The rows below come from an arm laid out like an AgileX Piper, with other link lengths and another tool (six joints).
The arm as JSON. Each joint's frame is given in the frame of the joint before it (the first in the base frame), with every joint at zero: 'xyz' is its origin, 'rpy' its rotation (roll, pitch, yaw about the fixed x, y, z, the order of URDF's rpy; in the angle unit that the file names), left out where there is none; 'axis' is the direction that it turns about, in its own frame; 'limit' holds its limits. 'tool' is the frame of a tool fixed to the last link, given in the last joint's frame.
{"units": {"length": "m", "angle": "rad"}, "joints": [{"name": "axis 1", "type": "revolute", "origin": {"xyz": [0.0, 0.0, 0.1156]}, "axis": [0.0, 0.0, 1.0], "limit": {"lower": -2.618, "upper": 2.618}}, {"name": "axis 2", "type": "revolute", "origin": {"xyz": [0.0, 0.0, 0.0]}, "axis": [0.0, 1.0, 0.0], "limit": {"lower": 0.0, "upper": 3.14}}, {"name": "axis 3", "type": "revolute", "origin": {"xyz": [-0.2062, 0.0, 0.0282]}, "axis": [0.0, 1.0, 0.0], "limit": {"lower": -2.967, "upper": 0.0}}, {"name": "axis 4", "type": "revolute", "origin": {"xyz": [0.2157, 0.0, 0.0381]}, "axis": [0.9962, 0.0, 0.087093], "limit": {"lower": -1.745, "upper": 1.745}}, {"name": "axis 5", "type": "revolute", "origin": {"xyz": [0.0, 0.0, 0.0]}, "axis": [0.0, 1.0, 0.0], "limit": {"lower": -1.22, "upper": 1.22}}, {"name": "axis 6", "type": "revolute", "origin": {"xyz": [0.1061, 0.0, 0.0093]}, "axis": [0.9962, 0.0, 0.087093], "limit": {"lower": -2.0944, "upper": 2.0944}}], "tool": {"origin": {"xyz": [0.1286, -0.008, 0.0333], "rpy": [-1.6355, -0.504, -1.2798]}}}
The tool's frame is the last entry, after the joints.
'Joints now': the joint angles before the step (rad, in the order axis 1, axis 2, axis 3, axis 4, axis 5, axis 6). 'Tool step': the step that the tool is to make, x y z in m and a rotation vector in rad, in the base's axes. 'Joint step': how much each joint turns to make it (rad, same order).
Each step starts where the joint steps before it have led.
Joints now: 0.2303, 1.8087, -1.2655, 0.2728, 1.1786, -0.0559
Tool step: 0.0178, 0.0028, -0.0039, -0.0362, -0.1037, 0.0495
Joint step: 0.0411, -0.0002, 0.0157, -0.0549, -0.1085, -0.0077
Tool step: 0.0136, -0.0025, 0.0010, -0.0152, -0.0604, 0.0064
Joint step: 0.0032, 0.0000, -0.0001, -0.0290, -0.0552, 0.0001
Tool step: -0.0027, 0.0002, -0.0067, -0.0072, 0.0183, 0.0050
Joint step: 0.0042, 0.0204, 0.0006, -0.0020, -0.0015, -0.0001
